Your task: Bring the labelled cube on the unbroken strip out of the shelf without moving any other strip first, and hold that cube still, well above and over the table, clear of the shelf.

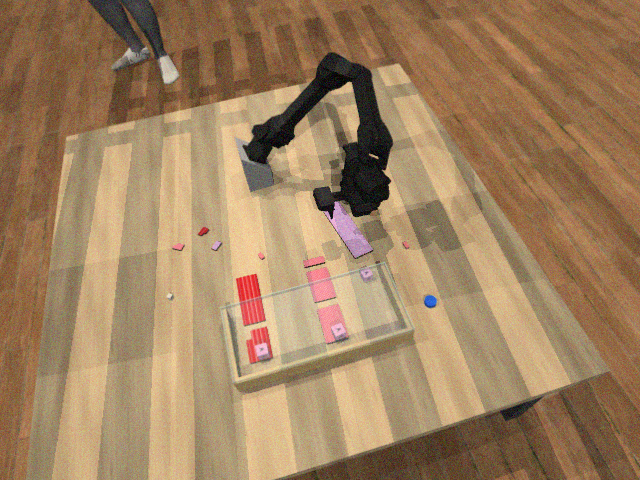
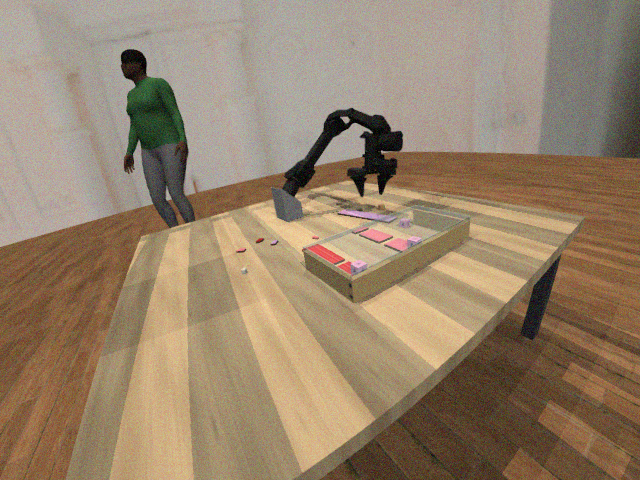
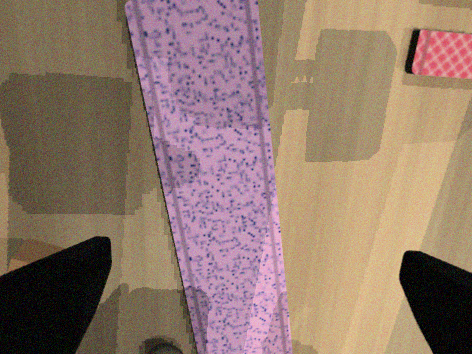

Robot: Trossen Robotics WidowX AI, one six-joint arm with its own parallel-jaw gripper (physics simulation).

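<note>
The unbroken lilac strip (image 1: 348,229) (image 2: 364,214) (image 3: 215,150) lies flat on the table outside the shelf. A lilac cube (image 1: 366,273) (image 2: 404,222) stands inside the shelf (image 1: 320,362) (image 2: 413,258) near its back edge, beyond the strip's end and apart from it. The red strip (image 1: 250,299) (image 2: 325,253) is in pieces, with a cube (image 1: 262,351) (image 2: 358,266) on its far piece. The pink strip (image 1: 321,284) (image 2: 376,235) is also in pieces, with a cube (image 1: 338,331) (image 2: 413,241) on one. Labels are unreadable. My gripper (image 2: 371,194) (image 3: 257,257) is open and empty above the lilac strip.
The shelf has low walls and a clear top. Small loose bits, red (image 1: 203,231), pink (image 1: 178,246), lilac (image 1: 216,245) and white (image 1: 169,296), lie to its left. A blue disc (image 1: 430,301) lies to its right. A person (image 2: 155,118) stands behind the table.
</note>
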